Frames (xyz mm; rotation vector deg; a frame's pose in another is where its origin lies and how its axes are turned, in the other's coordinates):
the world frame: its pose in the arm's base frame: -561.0 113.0 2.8 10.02 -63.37 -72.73
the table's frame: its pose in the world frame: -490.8 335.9 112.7 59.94 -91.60 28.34
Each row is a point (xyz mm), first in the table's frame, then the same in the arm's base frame.
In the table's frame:
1: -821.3 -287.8 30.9
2: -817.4 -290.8 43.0
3: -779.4 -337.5 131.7
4: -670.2 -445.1 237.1
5: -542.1 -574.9 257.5
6: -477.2 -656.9 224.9
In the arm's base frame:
1: 307.7 177.5 -212.4
2: 300.5 176.4 -223.2
3: 231.3 146.8 -299.6
4: 74.5 80.0 -374.3
5: -86.7 -6.7 -361.5
6: -163.2 -68.2 -312.9

